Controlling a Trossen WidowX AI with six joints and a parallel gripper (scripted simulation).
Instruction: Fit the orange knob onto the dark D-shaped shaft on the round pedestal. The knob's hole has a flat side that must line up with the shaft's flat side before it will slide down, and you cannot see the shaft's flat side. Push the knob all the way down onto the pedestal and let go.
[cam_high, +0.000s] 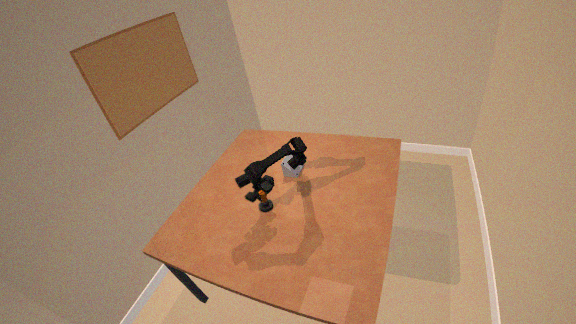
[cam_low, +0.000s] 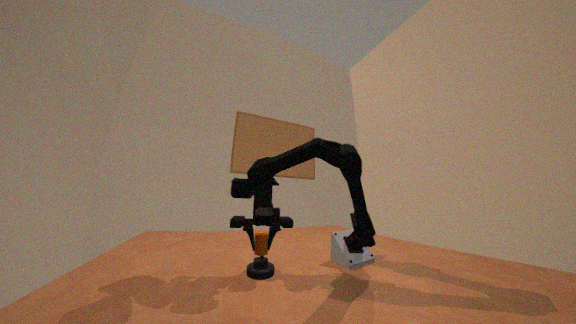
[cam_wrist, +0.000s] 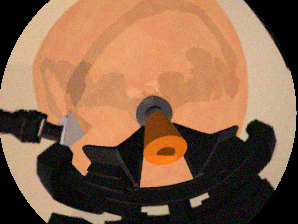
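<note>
My gripper tip is now 20 mm below the orange knob. From my gripper tip the other things lie so: round dark pedestal 40 mm below.
</note>
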